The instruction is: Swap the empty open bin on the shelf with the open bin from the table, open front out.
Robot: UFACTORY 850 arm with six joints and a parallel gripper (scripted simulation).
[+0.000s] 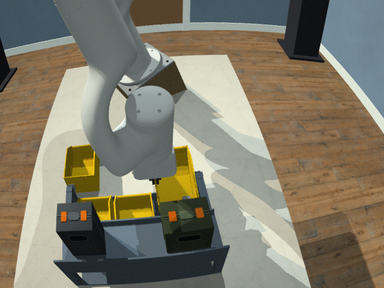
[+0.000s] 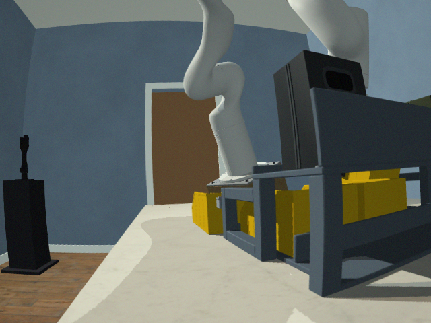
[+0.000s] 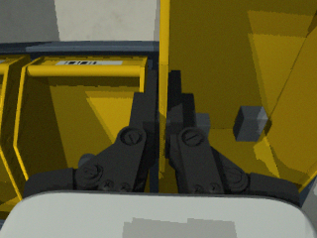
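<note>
My hand is 1 cm past the shelf lip, 7 cm to the left of it and 10 cm above it. Round my hand: dark grey case 20 cm ahead, 16 cm to the right, 5 cm above; then green case 17 cm ahead, 7 cm to the left, 4 cm above.
</note>
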